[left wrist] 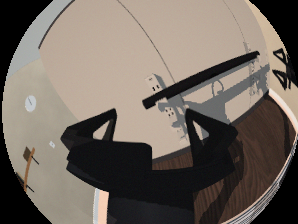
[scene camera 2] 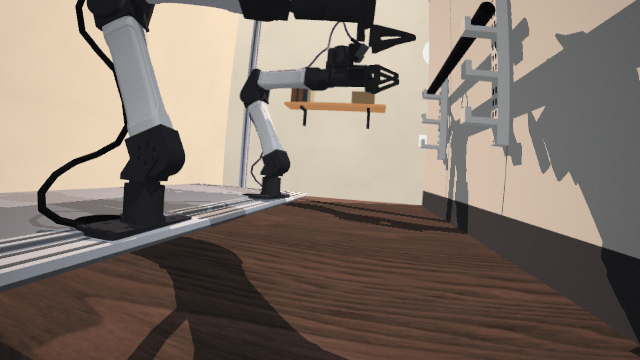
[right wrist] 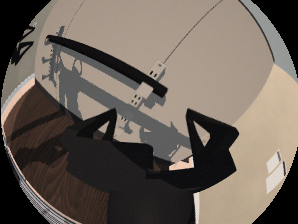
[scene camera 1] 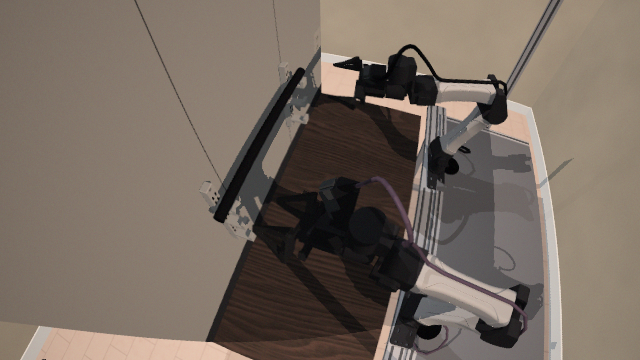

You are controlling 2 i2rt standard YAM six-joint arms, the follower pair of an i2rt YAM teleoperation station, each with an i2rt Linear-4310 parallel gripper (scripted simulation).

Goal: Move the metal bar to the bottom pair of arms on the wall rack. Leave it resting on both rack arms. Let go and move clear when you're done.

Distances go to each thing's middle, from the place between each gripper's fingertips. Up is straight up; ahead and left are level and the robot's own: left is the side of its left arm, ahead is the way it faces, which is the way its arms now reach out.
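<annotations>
The black metal bar (scene camera 1: 234, 187) has my right hand (scene camera 1: 330, 80) 100 mm short of it and 220 mm to the right of it.
For my left hand (scene camera 1: 265, 213), the bar is 4 cm below it, 21 cm to the right of it and 11 cm ahead of it.
</annotations>
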